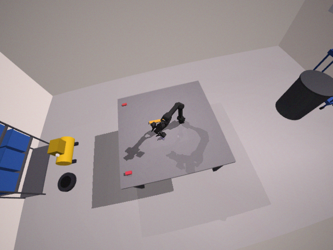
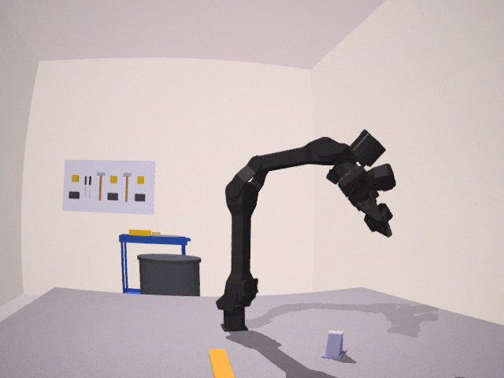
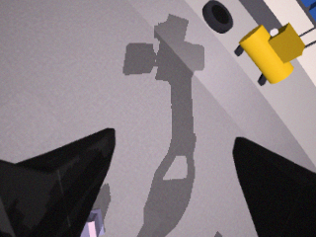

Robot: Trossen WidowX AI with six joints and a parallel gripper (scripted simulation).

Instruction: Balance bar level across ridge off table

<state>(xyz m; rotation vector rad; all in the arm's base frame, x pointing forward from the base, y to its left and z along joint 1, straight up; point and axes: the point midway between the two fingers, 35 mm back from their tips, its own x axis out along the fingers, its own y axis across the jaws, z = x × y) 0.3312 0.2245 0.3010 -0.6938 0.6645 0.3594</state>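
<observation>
Now: the orange bar 31 cm to the right of my gripper tip, 27 cm below it and 4 cm behind it.
</observation>
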